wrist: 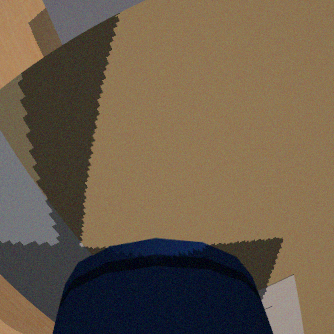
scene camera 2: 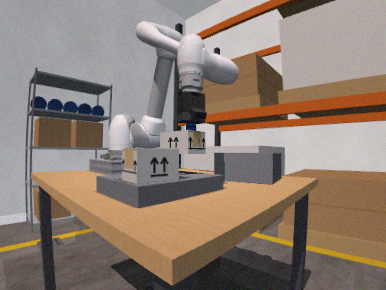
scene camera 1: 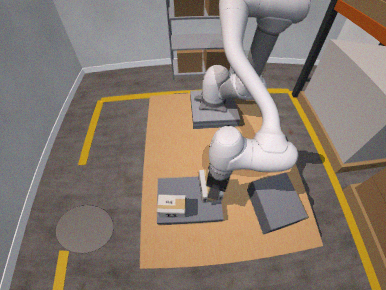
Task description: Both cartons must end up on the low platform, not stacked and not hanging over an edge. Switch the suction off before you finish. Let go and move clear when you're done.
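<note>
The low grey platform lies on the table. One white carton with a tan strip stands upright on its left part in the scene camera 1 view. The suction cup is on the top of the other carton and holds it level, a little above the platform. In the scene camera 1 view this carton is over the platform's right part, beside the first carton and apart from it. The arm hides much of it there, and the cup too.
A taller grey block stands on the wooden table, to the right of the platform. The arm's grey base plate is at the back. Shelving with boxes stands behind the table.
</note>
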